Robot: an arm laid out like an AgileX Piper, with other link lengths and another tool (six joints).
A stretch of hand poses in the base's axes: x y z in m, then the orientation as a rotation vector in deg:
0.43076, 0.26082, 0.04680, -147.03, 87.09, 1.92
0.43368, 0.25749, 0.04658, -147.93, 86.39, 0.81
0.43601, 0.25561, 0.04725, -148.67, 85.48, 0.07
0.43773, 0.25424, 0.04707, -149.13, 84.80, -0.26
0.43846, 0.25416, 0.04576, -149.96, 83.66, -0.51
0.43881, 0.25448, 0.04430, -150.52, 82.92, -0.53
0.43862, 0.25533, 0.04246, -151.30, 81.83, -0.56
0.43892, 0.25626, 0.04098, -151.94, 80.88, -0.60
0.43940, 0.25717, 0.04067, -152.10, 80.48, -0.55
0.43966, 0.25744, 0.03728, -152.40, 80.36, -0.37
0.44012, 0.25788, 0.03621, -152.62, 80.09, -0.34
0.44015, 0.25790, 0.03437, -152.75, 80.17, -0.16
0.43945, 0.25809, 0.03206, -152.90, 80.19, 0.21
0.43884, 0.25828, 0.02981, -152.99, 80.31, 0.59
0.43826, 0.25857, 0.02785, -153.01, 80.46, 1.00
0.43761, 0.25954, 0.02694, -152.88, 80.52, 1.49
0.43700, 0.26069, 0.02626, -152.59, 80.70, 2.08
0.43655, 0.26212, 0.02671, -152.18, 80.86, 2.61
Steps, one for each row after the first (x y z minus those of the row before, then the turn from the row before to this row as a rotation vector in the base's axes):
0.00292, -0.00333, -0.00022, -0.75, -0.48, 0.65
0.00233, -0.00188, 0.00067, -0.43, -0.39, 0.73
0.00172, -0.00137, -0.00018, -0.18, -0.19, 0.53
0.00073, -0.00008, -0.00131, -0.26, -0.12, 0.92
0.00035, 0.00032, -0.00146, -0.14, 0.01, 0.61
-0.00019, 0.00085, -0.00184, -0.18, 0.01, 0.88
0.00030, 0.00093, -0.00148, -0.14, -0.01, 0.75
0.00048, 0.00091, -0.00031, 0.05, -0.01, 0.29
0.00026, 0.00027, -0.00339, -0.13, 0.19, 0.17
0.00046, 0.00044, -0.00107, -0.06, 0.04, 0.23
0.00003, 0.00002, -0.00184, -0.08, 0.18, 0.00
-0.00070, 0.00019, -0.00231, -0.01, 0.28, 0.05
-0.00061, 0.00019, -0.00225, 0.00, 0.29, -0.03
-0.00058, 0.00029, -0.00196, 0.05, 0.29, -0.06
-0.00065, 0.00097, -0.00091, 0.23, 0.25, -0.06
-0.00061, 0.00115, -0.00068, 0.33, 0.28, -0.17
-0.00045, 0.00143, 0.00045, 0.42, 0.19, -0.20

